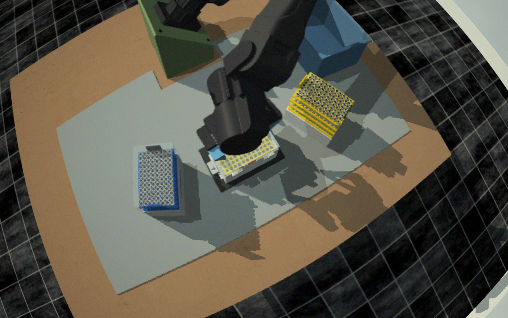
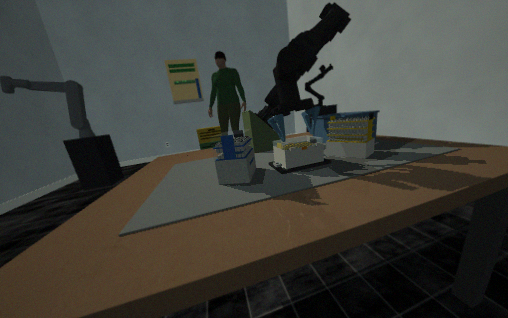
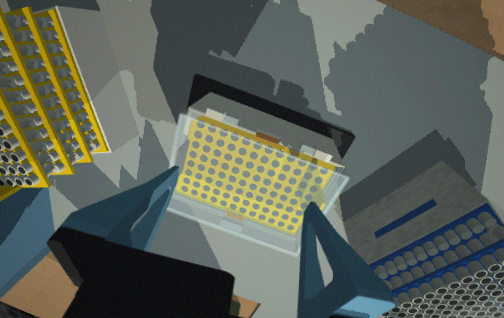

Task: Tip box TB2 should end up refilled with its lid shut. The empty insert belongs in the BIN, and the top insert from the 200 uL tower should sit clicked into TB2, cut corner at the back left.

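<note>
Tip box TB2 [image 1: 250,165] [image 2: 301,158] is a pale box on a black base [image 3: 200,85]. A yellow insert [image 1: 239,163] [image 3: 245,175] with empty holes sits in it; a clear cover seems to lie over it, and its latch state is unclear. My gripper [image 1: 245,140] [image 2: 298,136] [image 3: 244,190] is open and empty, its fingertips just above the box, one towards each end. The arm hides part of the box from above. A yellow tower [image 1: 322,102] [image 2: 350,137] [image 3: 45,95] of stacked, tip-filled inserts stands beside it. The blue BIN [image 1: 342,59] [image 2: 345,114] stands behind the tower.
A blue tower [image 1: 157,179] [image 2: 235,170] [image 3: 440,245] with tips stands on the other side of TB2. A green wedge-shaped block [image 1: 182,52] [image 2: 257,132] stands at the back. A grey mat [image 1: 95,150] [image 2: 170,200] lies under the boxes on the brown table [image 1: 40,125] [image 2: 200,260].
</note>
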